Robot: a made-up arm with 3 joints. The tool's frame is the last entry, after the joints. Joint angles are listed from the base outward.
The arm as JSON. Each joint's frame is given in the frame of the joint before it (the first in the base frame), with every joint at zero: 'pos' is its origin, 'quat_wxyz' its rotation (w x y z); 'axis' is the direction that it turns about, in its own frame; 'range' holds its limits. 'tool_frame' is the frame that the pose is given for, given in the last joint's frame.
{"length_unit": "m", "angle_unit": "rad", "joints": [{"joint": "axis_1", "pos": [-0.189, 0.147, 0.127], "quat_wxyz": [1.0, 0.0, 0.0, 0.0], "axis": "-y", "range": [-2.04, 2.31]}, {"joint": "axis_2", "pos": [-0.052, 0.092, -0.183], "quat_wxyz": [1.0, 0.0, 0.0, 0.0], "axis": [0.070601, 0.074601, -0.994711], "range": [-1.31, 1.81]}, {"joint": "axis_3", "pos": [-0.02, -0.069, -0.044], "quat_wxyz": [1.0, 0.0, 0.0, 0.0], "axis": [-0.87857, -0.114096, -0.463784], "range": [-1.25, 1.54]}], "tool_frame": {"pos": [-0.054, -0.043, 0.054], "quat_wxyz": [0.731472, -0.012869, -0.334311, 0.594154]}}
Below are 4 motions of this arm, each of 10 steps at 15 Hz.
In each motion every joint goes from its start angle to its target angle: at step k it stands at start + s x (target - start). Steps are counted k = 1, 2, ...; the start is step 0. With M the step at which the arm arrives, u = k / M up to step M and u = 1 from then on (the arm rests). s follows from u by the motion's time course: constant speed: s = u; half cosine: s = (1 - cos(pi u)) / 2; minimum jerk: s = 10 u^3 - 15 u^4 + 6 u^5.
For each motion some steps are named. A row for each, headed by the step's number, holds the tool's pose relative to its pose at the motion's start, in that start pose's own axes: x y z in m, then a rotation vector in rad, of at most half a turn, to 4 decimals.
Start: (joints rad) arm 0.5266 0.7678 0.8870
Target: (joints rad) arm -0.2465 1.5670 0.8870
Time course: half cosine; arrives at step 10
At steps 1, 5, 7, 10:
1: -0.0025 0.0003 0.0034 0.0125 0.0253 -0.0006
5: -0.0361 -0.0046 0.0689 0.1870 0.5432 -0.0107
7: -0.0443 -0.0154 0.1046 0.2247 0.8797 -0.0164
10: -0.0456 -0.0247 0.1256 0.2163 1.1176 -0.0203

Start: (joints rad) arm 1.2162 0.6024 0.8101
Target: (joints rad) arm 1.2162 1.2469 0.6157
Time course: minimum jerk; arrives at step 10
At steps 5, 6, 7, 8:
5: 0.0130 0.0109 0.0183 0.1107 0.1131 -0.2524
6: 0.0191 0.0141 0.0246 0.1447 0.1531 -0.3477
7: 0.0249 0.0165 0.0297 0.1707 0.1866 -0.4293
8: 0.0291 0.0180 0.0331 0.1868 0.2093 -0.4855

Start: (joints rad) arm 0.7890 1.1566 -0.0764
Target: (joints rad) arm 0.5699 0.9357 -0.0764
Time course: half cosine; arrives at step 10
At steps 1, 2, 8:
1: -0.0005 -0.0009 0.0012 0.0038 0.0032 0.0053
2: -0.0018 -0.0034 0.0047 0.0151 0.0126 0.0208
8: -0.0108 -0.0337 0.0439 0.1571 0.1169 0.1866

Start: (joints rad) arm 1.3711 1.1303 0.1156
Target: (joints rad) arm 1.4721 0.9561 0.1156
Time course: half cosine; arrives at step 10
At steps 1, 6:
1: -0.0001 -0.0003 -0.0007 0.0007 -0.0041 0.0030
6: -0.0003 -0.0097 -0.0189 0.0148 -0.1084 0.0808

